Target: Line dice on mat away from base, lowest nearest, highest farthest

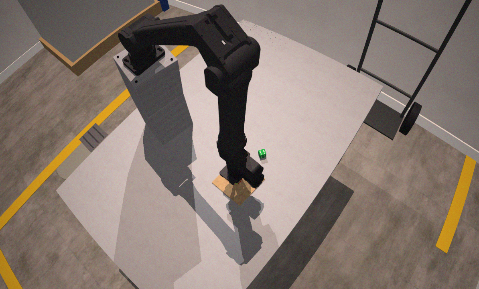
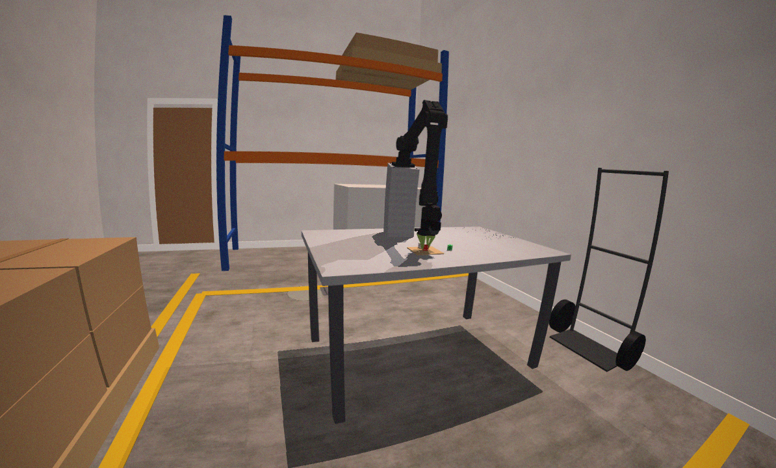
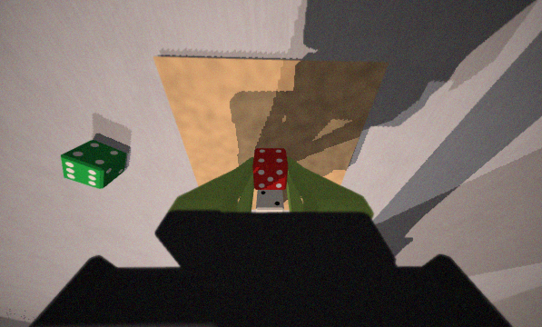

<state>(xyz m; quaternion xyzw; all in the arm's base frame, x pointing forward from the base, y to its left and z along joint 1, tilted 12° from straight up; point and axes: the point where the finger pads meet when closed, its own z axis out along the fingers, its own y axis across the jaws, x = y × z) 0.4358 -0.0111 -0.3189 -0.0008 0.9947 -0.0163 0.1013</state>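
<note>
Right now the red die is right at my hand. From my hand the other things lie so: green die (140 mm to the left); tan mat (10 mm below); white die (50 mm behind).
</note>
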